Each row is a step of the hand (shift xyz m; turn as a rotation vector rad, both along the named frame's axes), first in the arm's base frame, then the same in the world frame.
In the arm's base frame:
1: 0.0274 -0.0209 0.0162 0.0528 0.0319 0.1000
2: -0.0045 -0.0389 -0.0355 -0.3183 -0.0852 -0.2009
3: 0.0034 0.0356 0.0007 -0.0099 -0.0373 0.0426
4: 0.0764 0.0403 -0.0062 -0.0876 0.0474 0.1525
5: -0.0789 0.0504 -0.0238 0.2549 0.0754 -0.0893
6: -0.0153 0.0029 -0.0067 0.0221 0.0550 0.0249
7: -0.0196 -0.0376 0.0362 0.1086 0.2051 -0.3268
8: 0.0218 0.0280 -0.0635 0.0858 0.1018 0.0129
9: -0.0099 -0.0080 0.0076 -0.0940 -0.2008 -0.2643
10: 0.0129 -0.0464 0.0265 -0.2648 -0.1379 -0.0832
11: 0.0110 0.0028 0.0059 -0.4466 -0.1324 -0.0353
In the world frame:
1: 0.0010 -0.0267 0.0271 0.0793 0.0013 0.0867
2: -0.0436 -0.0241 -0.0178 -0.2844 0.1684 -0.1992
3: 0.0311 0.0123 -0.0127 -0.0244 0.0066 0.0516
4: 0.0702 -0.0499 -0.0093 0.0346 0.1438 0.1062
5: -0.0050 0.0802 -0.0536 0.1677 -0.2135 -0.0704
6: -0.0072 0.0120 -0.0096 0.0629 0.0125 0.0047
7: -0.0312 0.0126 0.0444 0.1372 -0.1126 -0.3594
8: 0.0173 -0.0274 -0.0651 0.1305 -0.0258 -0.0144
9: -0.0096 0.0075 0.0085 -0.2821 -0.0908 -0.1766
10: -0.0245 -0.0217 0.0441 -0.2694 0.1394 -0.0635
11: 0.0094 -0.0062 0.0060 -0.3446 0.3113 -0.0507

